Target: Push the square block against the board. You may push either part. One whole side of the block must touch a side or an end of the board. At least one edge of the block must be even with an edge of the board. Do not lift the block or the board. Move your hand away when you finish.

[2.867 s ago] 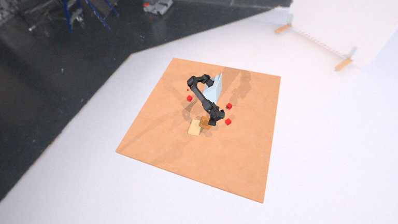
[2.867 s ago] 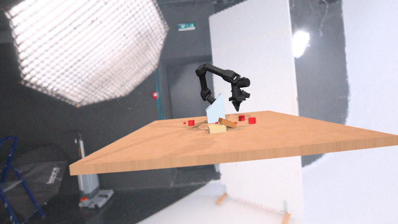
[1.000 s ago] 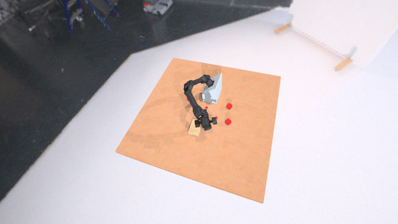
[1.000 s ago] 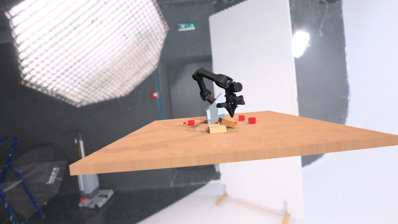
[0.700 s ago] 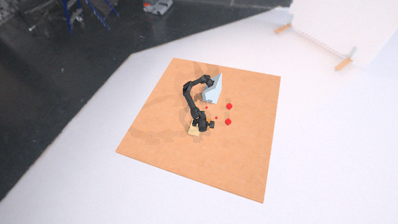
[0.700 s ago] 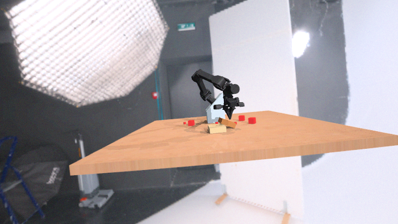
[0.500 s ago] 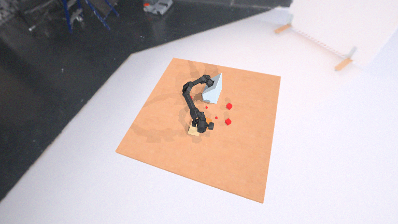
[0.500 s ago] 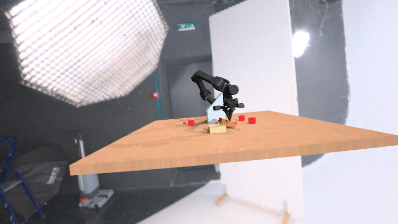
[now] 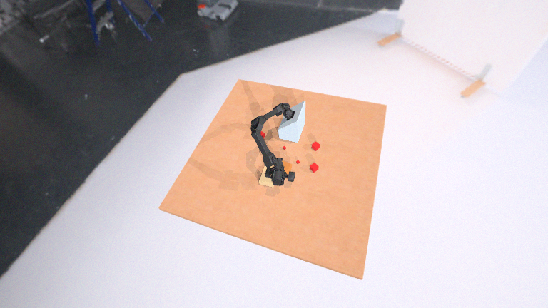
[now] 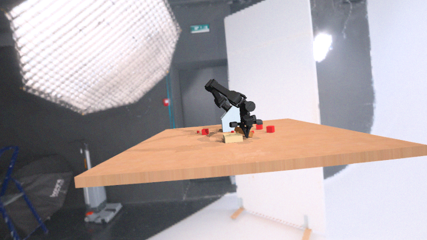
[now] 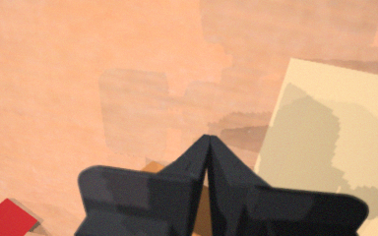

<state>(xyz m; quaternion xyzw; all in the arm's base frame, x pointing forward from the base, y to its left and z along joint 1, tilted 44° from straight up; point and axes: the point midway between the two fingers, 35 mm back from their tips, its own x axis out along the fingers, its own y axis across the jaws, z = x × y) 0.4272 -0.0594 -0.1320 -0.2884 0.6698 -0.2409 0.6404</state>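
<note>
Right now the square block is 80 mm behind my gripper tip and 30 mm above it. Round my gripper tip: board 80 mm to the right, 10 mm behind, 10 mm above.
</note>
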